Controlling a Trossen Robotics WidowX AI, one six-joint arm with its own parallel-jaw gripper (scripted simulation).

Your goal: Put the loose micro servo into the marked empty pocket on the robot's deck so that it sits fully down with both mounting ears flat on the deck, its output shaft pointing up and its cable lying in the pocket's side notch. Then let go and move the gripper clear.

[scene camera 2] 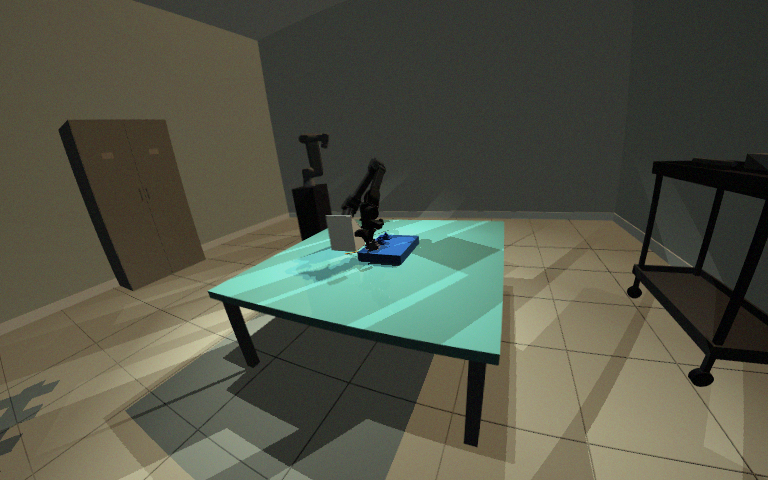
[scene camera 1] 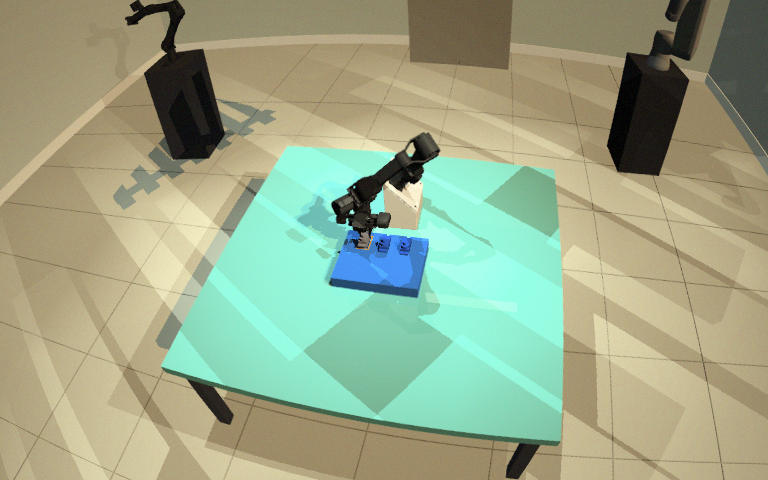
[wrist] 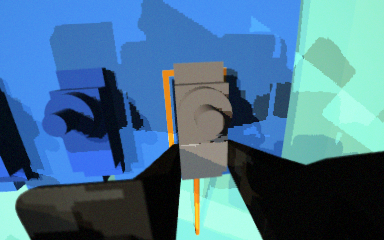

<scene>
same spot on blue deck: (scene camera 1: 391, 273) = (scene camera 2: 403, 241)
</scene>
